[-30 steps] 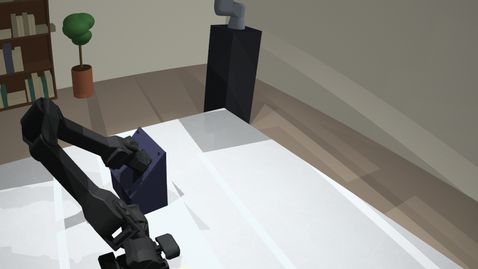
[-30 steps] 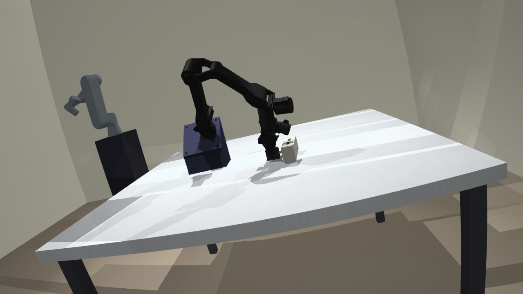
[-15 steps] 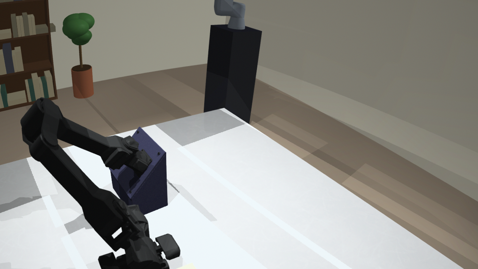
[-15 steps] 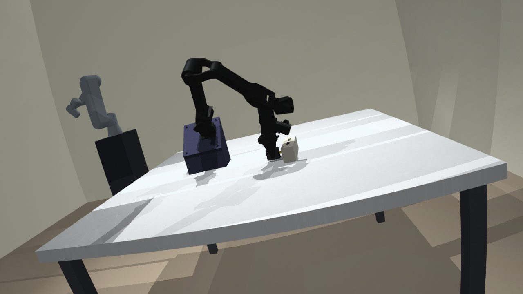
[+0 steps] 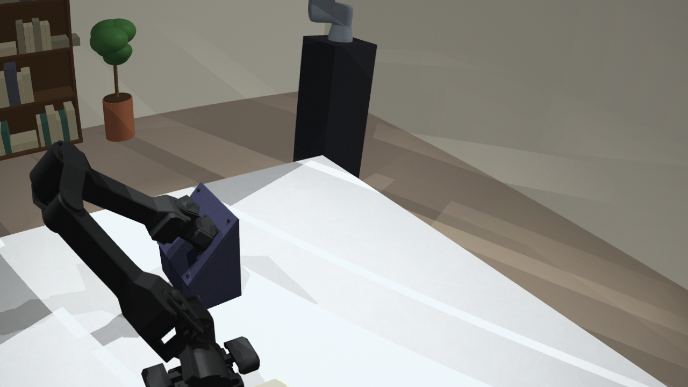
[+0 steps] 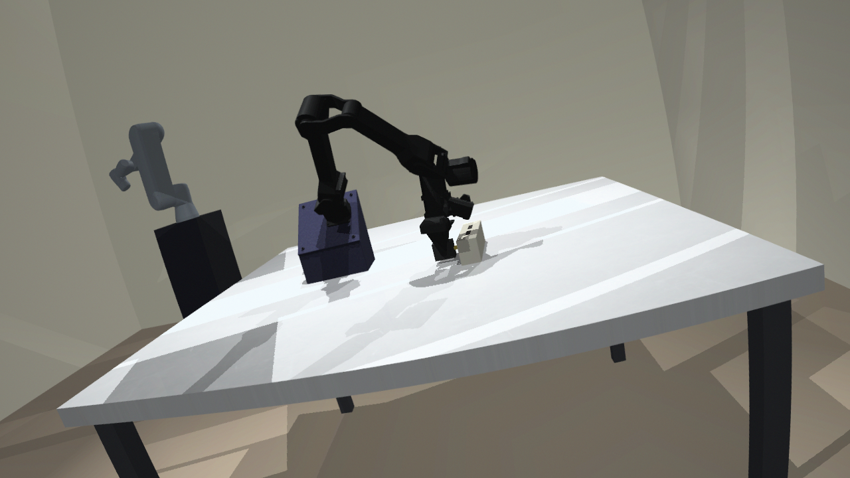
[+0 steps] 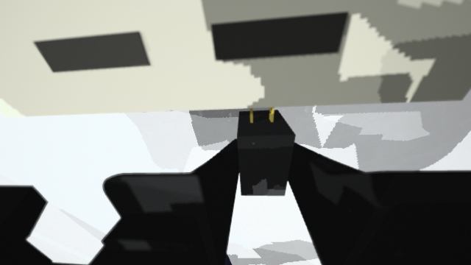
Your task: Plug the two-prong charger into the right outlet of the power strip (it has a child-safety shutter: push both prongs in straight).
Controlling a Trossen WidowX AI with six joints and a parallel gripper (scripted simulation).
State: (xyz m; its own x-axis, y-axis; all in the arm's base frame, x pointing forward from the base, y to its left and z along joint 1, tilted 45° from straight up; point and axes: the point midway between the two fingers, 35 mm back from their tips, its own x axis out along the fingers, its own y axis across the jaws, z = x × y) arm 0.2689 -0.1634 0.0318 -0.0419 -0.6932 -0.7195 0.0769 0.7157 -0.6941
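Now: the black two-prong charger 20 mm ahead of my gripper tip and 10 mm above it.
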